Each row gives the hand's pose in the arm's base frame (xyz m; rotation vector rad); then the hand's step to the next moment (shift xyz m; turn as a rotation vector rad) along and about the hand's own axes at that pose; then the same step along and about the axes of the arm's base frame.
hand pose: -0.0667 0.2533 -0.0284 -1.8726 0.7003 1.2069
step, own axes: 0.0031 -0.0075 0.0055 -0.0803 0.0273 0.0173
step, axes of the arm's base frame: 0.0044 0.0086 -0.0018 -0.0615 0.0025 0.0609
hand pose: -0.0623 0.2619 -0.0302 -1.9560 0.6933 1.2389
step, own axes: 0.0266 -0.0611 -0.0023 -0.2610 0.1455 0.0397
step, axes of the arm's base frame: 0.0573 0.0334 -0.0066 -0.2333 -0.0392 0.1868
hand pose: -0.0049 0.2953 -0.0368 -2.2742 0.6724 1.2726
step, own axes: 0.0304 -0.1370 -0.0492 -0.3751 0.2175 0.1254
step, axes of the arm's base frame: 0.1290 0.0720 0.0166 -0.3848 -0.0225 0.2348
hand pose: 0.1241 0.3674 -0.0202 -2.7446 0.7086 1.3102
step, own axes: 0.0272 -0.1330 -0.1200 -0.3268 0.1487 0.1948
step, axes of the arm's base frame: 0.1569 0.0838 0.0344 -0.3814 0.0347 0.1421
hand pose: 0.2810 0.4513 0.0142 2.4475 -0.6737 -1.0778
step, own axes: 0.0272 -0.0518 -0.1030 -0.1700 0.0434 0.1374
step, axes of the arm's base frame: 0.1084 0.0420 0.0228 -0.2166 0.0403 0.0335
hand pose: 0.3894 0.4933 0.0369 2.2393 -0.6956 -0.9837
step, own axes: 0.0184 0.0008 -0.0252 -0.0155 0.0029 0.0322
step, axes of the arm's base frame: 0.0302 -0.0050 0.0059 -0.0348 -0.0016 -0.0085
